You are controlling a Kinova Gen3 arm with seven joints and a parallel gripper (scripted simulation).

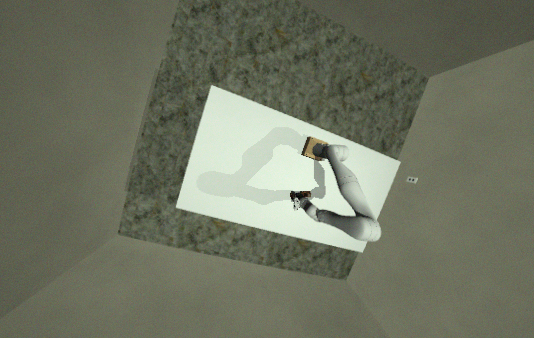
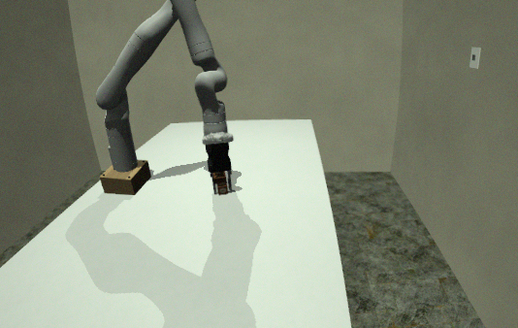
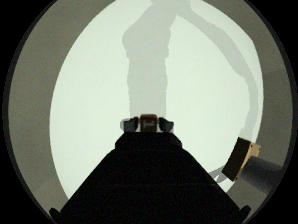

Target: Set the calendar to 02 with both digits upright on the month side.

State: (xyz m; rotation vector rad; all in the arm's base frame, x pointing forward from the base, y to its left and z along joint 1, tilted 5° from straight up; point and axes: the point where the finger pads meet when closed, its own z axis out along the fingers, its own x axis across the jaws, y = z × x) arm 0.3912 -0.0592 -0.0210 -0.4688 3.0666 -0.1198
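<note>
Now: the brown tray 11 cm to the left of my hand, 3 cm behind it and 2 cm below it. From my hand the other things lie so: brown calendar cube (1 cm below).
</note>
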